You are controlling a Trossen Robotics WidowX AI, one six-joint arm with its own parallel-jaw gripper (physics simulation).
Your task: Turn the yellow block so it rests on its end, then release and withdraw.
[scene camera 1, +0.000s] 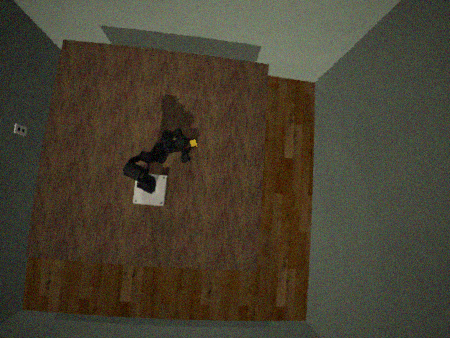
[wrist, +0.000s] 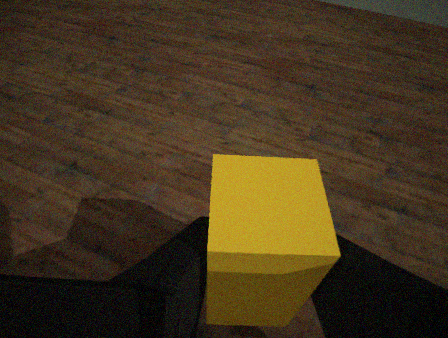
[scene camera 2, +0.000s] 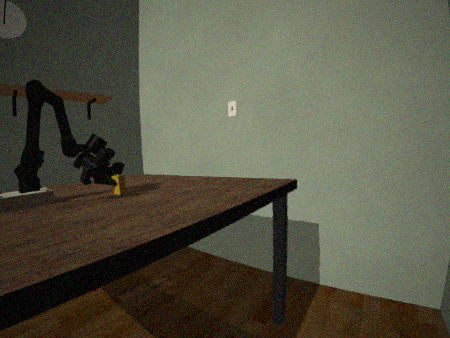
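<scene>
The yellow block (scene camera 1: 193, 143) (scene camera 2: 119, 185) (wrist: 272, 207) is upright or nearly so, with its long side running up and down in the second scene view. Its lower end is at or very close to the table top; I cannot tell whether it touches. My gripper (scene camera 2: 118, 181) (wrist: 255, 230) is shut on the block, with one dark finger on each side of it in the wrist view. The fingers hide part of the block's sides.
The arm's white base plate (scene camera 1: 157, 195) (scene camera 2: 45, 192) is on the brown table (scene camera 1: 215, 215) (scene camera 2: 165, 210). The table's edge and a leg (scene camera 2: 280, 260) show in the second scene view. A wall rail with hooks (scene camera 2: 75, 95) is behind the arm.
</scene>
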